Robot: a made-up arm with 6 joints.
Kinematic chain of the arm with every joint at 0, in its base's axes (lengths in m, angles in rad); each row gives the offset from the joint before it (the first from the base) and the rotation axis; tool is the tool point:
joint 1: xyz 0 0 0.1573 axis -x
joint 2: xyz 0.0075 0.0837 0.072 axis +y
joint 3: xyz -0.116 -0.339 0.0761 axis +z
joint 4: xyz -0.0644 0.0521 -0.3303 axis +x
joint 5: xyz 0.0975 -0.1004 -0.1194 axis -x
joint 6: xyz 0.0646 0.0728 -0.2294 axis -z
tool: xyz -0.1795 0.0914 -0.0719
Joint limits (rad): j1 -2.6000..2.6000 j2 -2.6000..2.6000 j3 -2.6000..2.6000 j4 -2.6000..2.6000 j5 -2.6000..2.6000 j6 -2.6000..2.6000
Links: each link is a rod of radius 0.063 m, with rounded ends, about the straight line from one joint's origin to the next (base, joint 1, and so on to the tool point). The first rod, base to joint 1, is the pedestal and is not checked.
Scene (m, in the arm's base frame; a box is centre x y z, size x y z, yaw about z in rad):
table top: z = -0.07
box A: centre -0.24 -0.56 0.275 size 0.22 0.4 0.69 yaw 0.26
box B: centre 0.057 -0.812 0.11 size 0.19 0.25 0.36 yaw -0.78
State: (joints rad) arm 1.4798 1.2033 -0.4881 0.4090 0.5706 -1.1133
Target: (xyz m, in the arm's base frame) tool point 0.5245 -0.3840 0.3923
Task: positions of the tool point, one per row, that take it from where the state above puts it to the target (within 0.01 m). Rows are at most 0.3 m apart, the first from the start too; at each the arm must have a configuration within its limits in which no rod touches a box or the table.
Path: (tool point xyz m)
1: -0.6519 -0.0798 0.5597
2: -0.5185 -0.0812 0.6885
3: -0.3341 0.0045 0.7918
4: -0.1252 0.1515 0.8201
5: -0.0379 -0.0473 0.8591
6: 0.0774 -0.2507 0.8123
7: 0.1995 -0.4091 0.6715
8: 0.2932 -0.4792 0.4666
9: 0.3273 -0.4501 0.2592
10: 0.4597 -0.4036 0.3060
11: 0.5245 -0.3840 0.3923

